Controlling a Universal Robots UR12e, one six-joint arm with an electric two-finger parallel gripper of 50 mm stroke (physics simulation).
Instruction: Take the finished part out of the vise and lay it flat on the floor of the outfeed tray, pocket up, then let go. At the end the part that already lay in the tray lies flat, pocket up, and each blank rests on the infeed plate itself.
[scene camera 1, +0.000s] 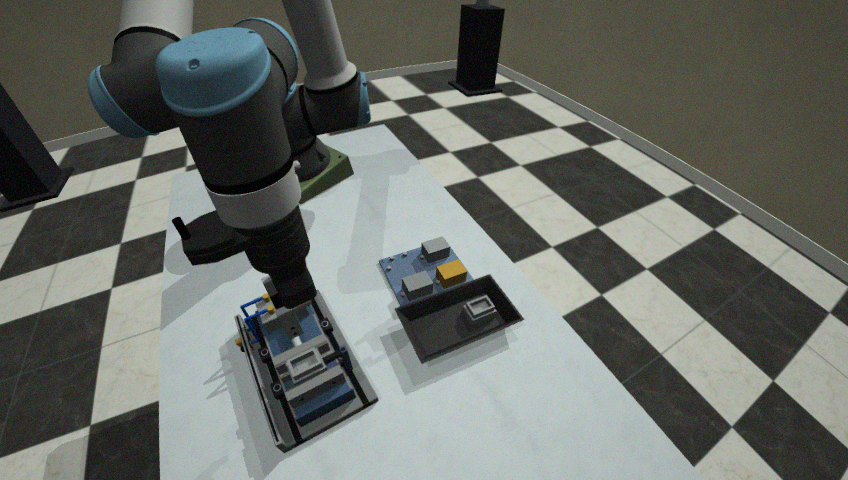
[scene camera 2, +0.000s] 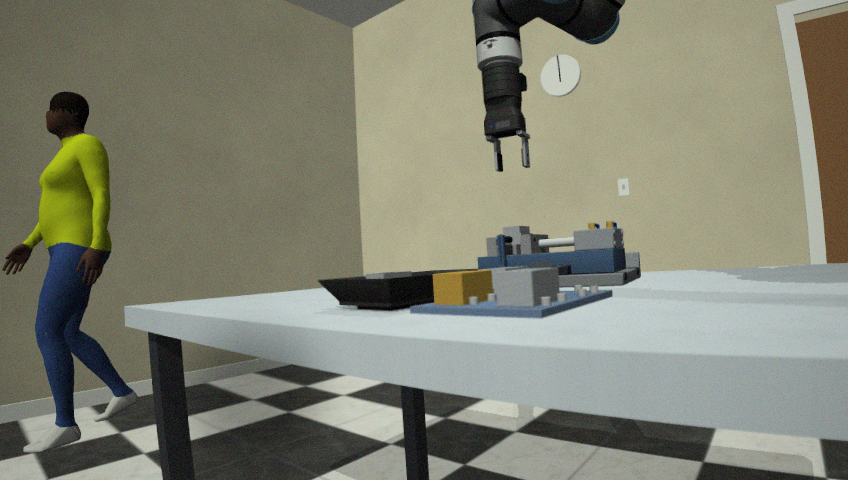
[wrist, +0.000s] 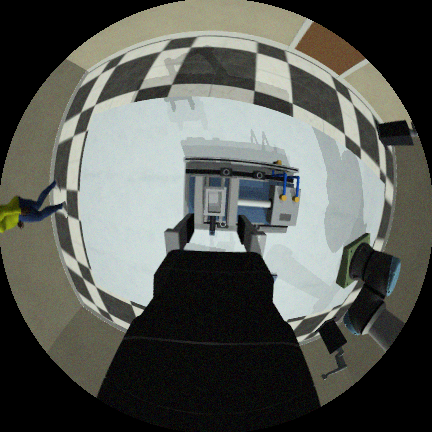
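Seen in the pictures: gripper, fingertip midpoint: (scene camera 1: 289, 320) (scene camera 2: 512, 168) (wrist: 215, 222); arm's base at its link origin: (scene camera 1: 302, 163) (wrist: 358, 260).
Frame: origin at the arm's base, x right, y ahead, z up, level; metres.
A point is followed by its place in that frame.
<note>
The finished part (scene camera 1: 305, 364) @[x 0.119, y 0.737, z 0.044 m] (scene camera 2: 515, 230) @[x 0.094, y 0.726, z 0.049 m] (wrist: 215, 201) @[x 0.118, y 0.737, z 0.043 m], light grey with its rectangular pocket up, sits between the jaws of the vise (scene camera 1: 324, 405) @[x 0.110, y 0.801, z 0.000 m] (scene camera 2: 586, 259) @[x 0.086, y 0.582, z -0.013 m] (wrist: 286, 206) @[x 0.142, y 0.578, z 0.039 m]. My gripper (scene camera 2: 512, 168) @[x 0.112, y 0.733, z 0.172 m] (wrist: 215, 222) @[x 0.112, y 0.733, z 0.172 m] is open and empty, pointing down high above the vise; its fingertips are hidden in scene camera 1. Another part (scene camera 1: 479, 307) @[x -0.252, y 0.714, z -0.024 m] (scene camera 2: 389, 275) @[x -0.267, y 0.699, z -0.014 m] is in the black outfeed tray (scene camera 1: 434, 340) @[x -0.133, y 0.737, z -0.045 m] (scene camera 2: 357, 291) @[x -0.309, y 0.714, z -0.031 m], pocket up; its underside is hidden. Two grey blanks (scene camera 1: 436, 248) @[x -0.240, y 0.522, z -0.013 m] (scene camera 1: 417, 284) @[x -0.150, y 0.608, z -0.013 m] and an orange blank (scene camera 1: 451, 273) @[x -0.236, y 0.610, z -0.013 m] (scene camera 2: 457, 289) @[x -0.273, y 0.583, z -0.032 m] stand on the blue infeed plate (scene camera 1: 393, 278) @[x -0.116, y 0.541, z -0.049 m] (scene camera 2: 550, 309) @[x -0.275, y 0.468, z -0.052 m].
Blue hoses with yellow fittings (scene camera 1: 266, 298) @[x 0.163, y 0.570, z 0.051 m] (wrist: 284, 197) @[x 0.160, y 0.596, z 0.053 m] rise at the vise's cylinder end. Small pegs stick up from the infeed plate, which adjoins the tray. The robot's green base (scene camera 1: 339, 169) @[x -0.106, y 0.071, z -0.011 m] (wrist: 350, 260) @[x -0.001, y 0.097, z -0.005 m] is on the table. A person (scene camera 2: 71, 190) (wrist: 10, 214) is beyond the table's end.
</note>
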